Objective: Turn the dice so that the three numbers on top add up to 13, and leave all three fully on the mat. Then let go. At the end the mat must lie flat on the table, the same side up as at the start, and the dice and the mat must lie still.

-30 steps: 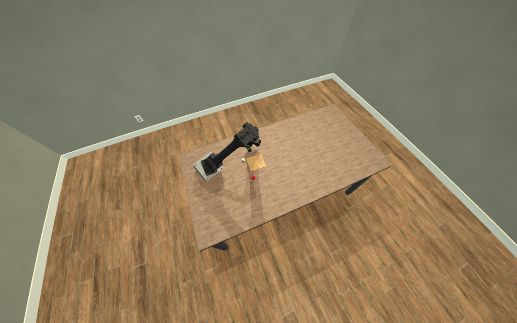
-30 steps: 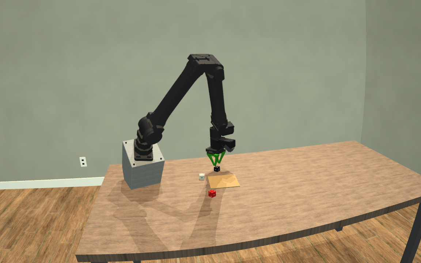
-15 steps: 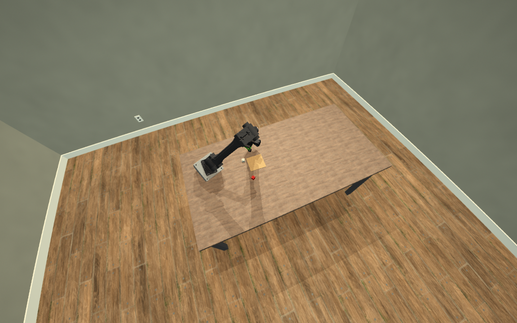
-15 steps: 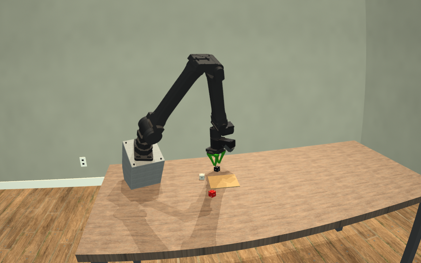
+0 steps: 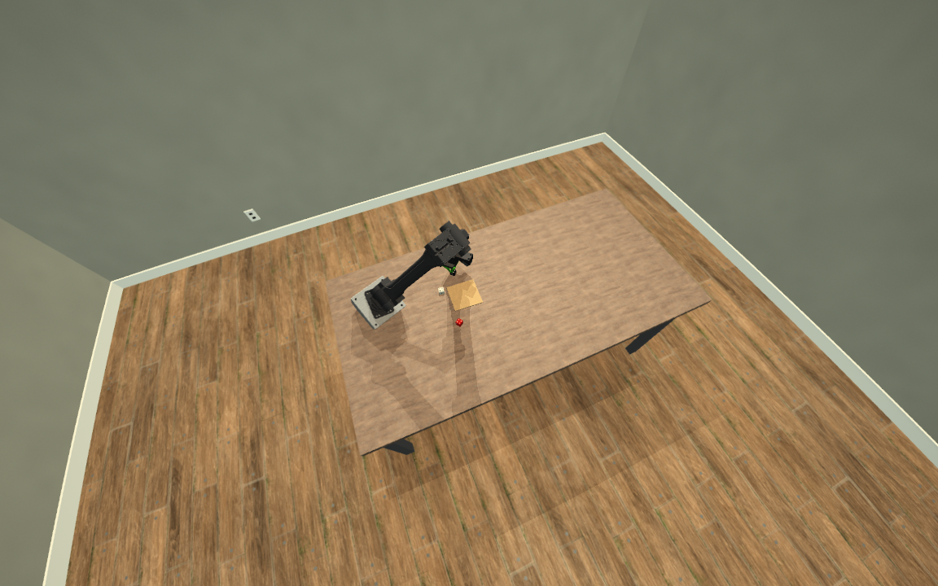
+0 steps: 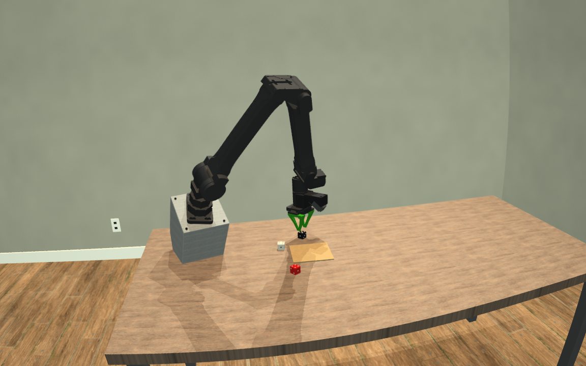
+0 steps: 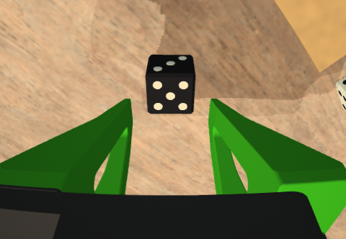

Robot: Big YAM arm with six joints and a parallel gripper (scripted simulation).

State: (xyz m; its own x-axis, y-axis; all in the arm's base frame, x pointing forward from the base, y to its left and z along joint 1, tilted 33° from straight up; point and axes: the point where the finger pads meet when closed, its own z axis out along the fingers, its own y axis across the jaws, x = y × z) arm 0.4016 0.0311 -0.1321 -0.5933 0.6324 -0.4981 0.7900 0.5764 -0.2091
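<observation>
Now: hand 30 mm above the black die. Also, from my hand: tan mat 10 mm behind, 140 mm to the right, 40 mm below; white die 100 mm behind, 70 mm to the right, 30 mm below; red die 110 mm behind, 260 mm to the right, 30 mm below.
</observation>
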